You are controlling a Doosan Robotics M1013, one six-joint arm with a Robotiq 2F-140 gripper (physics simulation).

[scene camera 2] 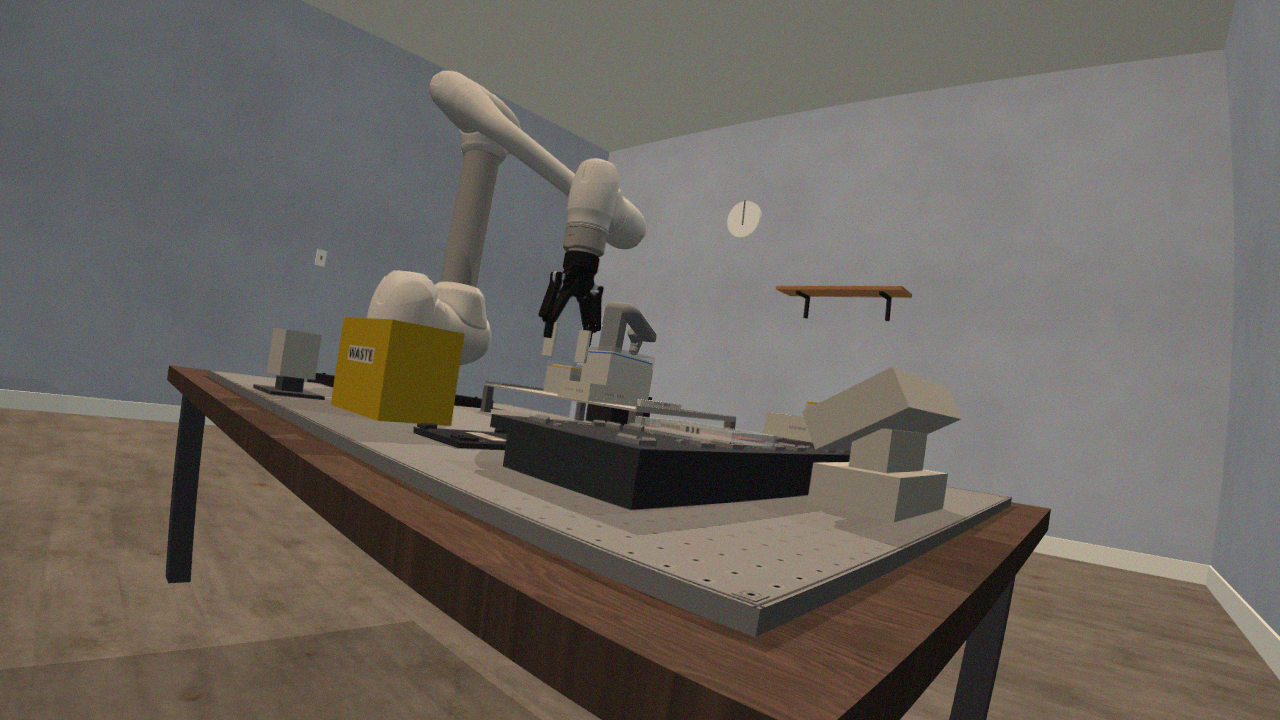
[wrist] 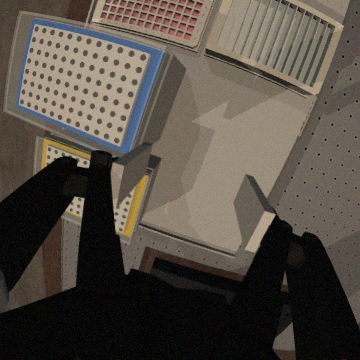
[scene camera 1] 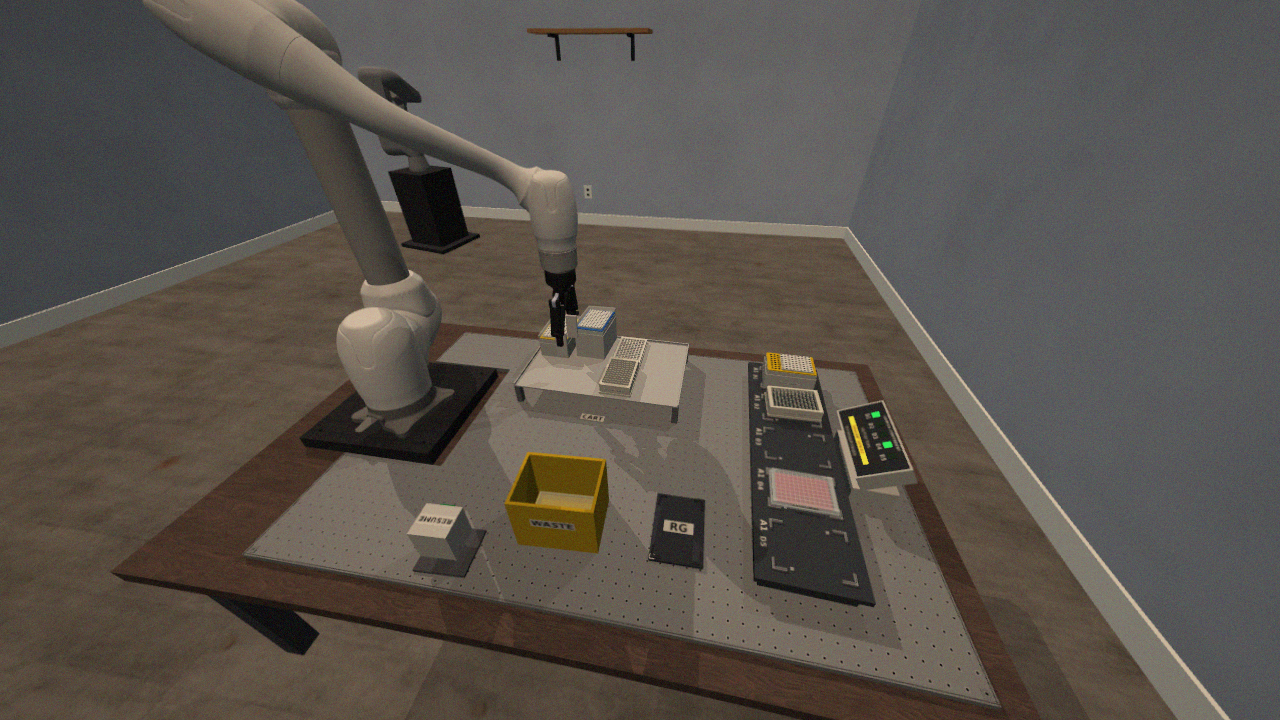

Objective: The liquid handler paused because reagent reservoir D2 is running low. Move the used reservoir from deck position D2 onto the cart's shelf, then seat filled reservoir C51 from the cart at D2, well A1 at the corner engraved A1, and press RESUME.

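Note:
My gripper is open and empty, pointing down above the cart's left end. In the wrist view one finger pad overlaps the yellow-rimmed tip rack. The cart bears a cream reservoir with parallel channels, beside a plate with pink wells; the label C51 cannot be read. A cream reservoir with a dark top sits at D2 on the black deck. The white RESUME button block stands near the table's front.
A tall blue-rimmed tip box and yellow-rimmed tip rack stand on the cart near the fingers. Another yellow rack is at D1, a pink plate at D4. Yellow WASTE bin, RG pad and display stand around.

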